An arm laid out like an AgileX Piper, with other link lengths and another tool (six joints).
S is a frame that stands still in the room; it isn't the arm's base.
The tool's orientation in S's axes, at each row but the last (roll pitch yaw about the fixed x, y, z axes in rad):
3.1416, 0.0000, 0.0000
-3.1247, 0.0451, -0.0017
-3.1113, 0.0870, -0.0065
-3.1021, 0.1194, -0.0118
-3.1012, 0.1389, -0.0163
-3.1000, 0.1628, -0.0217
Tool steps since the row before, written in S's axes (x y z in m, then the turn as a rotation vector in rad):
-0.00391, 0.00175, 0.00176, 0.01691, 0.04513, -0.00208
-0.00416, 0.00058, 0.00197, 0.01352, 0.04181, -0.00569
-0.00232, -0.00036, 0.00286, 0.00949, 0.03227, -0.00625
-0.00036, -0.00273, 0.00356, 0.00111, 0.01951, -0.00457
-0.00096, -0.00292, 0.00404, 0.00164, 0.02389, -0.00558
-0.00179, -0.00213, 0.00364, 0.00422, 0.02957, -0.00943
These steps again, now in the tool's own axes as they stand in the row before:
-0.00391, -0.00175, -0.00176, 0.01691, -0.04513, 0.00208
-0.00425, -0.00060, -0.00177, 0.01369, -0.04174, 0.00578
-0.00256, 0.00029, -0.00266, 0.00979, -0.03215, 0.00640
-0.00075, 0.00259, -0.00360, 0.00142, -0.01933, 0.00520
-0.00146, 0.00278, -0.00399, 0.00201, -0.02368, 0.00631
-0.00231, 0.00203, -0.00340, 0.00506, -0.02927, 0.00995

